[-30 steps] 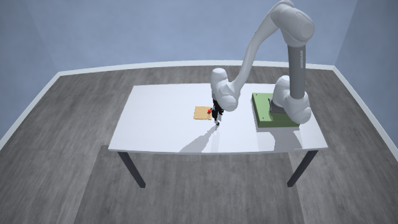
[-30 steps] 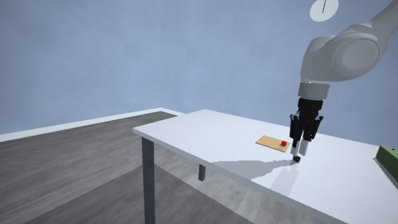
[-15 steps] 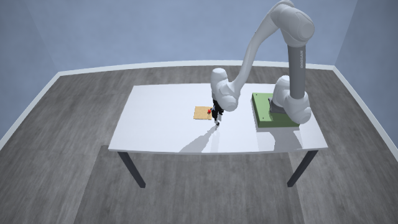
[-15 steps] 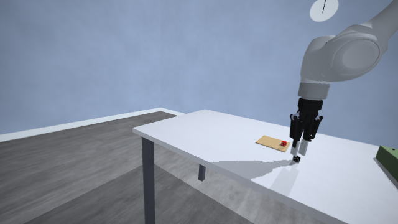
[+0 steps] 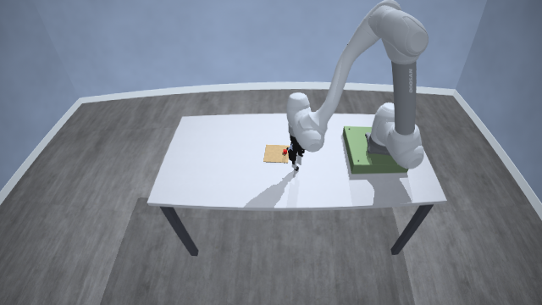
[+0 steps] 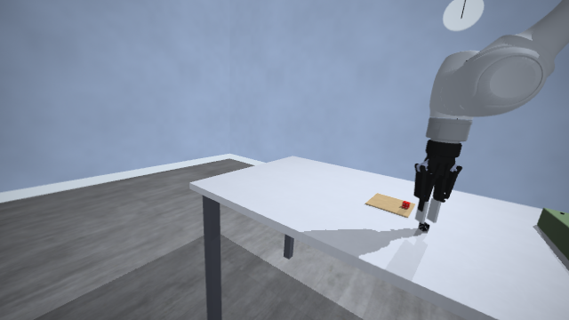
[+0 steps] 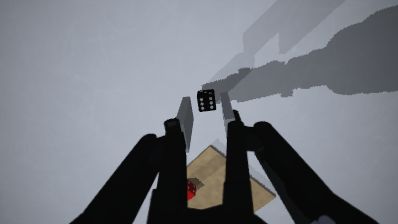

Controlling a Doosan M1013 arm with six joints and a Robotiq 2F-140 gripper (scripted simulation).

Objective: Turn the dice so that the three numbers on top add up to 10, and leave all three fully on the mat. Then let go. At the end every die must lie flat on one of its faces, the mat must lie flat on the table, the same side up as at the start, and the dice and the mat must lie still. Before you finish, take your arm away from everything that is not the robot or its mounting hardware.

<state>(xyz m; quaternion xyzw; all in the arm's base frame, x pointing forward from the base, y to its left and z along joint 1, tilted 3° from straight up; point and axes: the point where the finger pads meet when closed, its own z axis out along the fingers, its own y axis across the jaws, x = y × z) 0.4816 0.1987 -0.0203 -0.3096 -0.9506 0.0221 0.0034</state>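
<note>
Now: the black die 5 cm below my hand. The rest, counted from my hand: blue die (27 cm to the right, 5 cm below, 5 cm ahead); then tan mat (13 cm ahead, 11 cm to the right, 6 cm below); then red die (11 cm to the right, 8 cm ahead, 5 cm below).
</note>
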